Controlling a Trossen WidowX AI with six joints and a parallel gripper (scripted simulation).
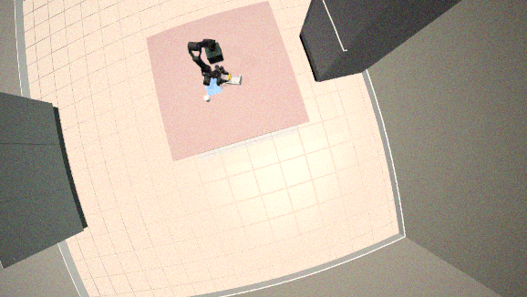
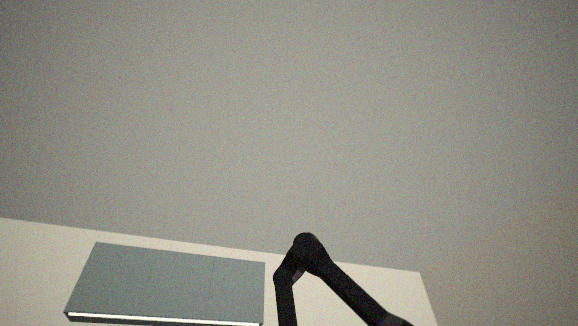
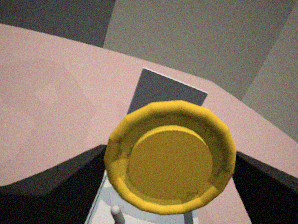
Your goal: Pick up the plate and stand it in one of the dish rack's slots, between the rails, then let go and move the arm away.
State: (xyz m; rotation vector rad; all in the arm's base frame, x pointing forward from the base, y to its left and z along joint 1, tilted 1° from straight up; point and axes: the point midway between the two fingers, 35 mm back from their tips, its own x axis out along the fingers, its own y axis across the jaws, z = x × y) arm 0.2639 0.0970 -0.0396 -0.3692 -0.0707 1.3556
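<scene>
Now: gripper tip 1 cm to the left of the plate. The rest, counted from my gripper tip: small white cup (22 cm to the right, 16 cm ahead, 3 cm below); then dish rack (3 cm below, 2 cm to the left, 1 cm ahead).
</scene>
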